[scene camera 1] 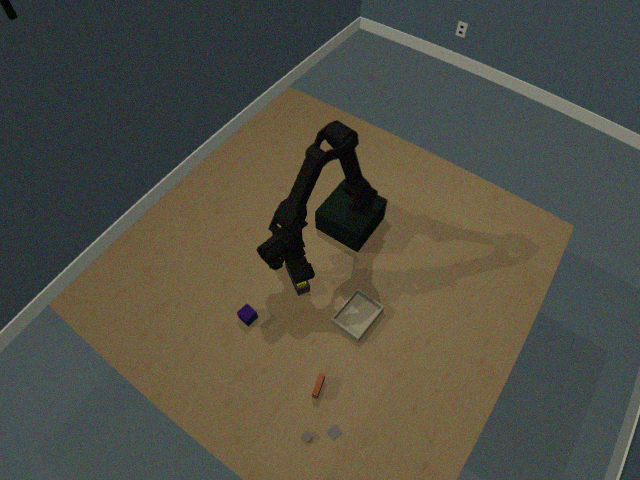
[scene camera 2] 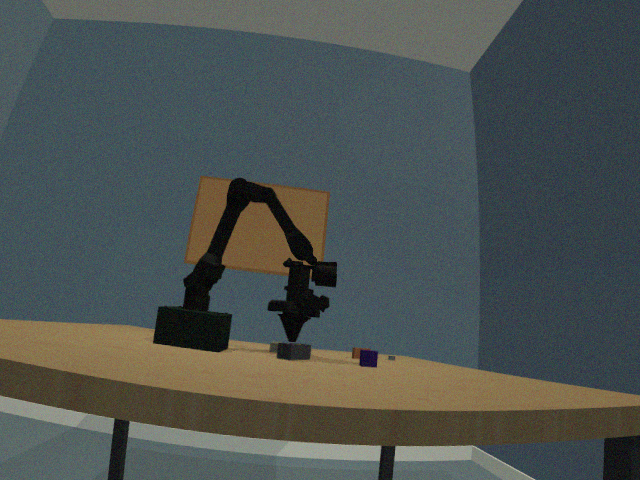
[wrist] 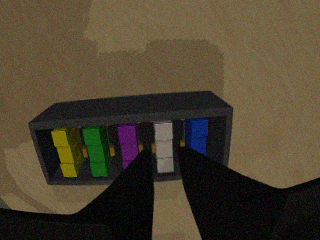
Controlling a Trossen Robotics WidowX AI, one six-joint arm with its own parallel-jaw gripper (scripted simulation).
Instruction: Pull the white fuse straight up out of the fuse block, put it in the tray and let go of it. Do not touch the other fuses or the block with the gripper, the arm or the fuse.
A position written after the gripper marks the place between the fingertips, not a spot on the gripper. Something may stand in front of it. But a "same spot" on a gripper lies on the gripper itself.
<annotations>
The gripper shows in scene camera 1 (295,267), in scene camera 2 and in the wrist view. A white fuse shows in the wrist view (163,129); in scene camera 1 it is hidden by the gripper. One and the same spot on the gripper: (wrist: 218,195) is (scene camera 2: 295,325).
</annotations>
